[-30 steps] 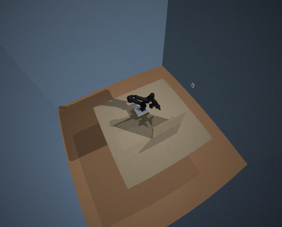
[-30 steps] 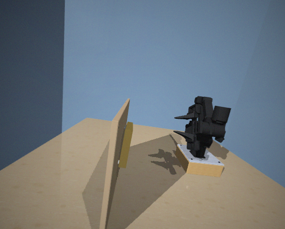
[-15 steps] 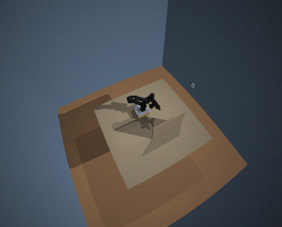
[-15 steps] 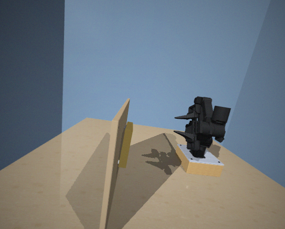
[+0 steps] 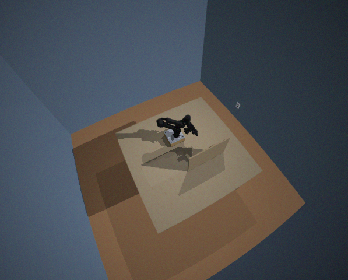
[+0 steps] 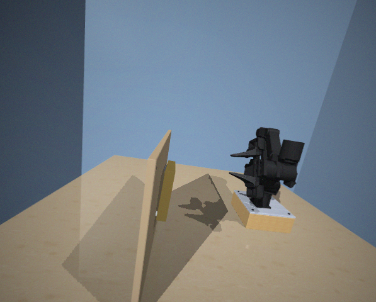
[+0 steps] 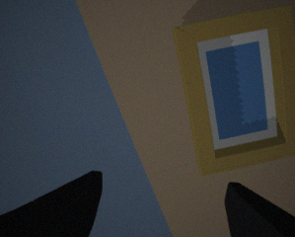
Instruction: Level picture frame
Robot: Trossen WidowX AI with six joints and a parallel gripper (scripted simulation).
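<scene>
My gripper tip is 190 mm short of the picture frame, 90 mm above it and 20 mm to the right of it. Also, from my gripper tip: wooden wall panel 200 mm ahead, 100 mm below, 10 mm to the left.
</scene>
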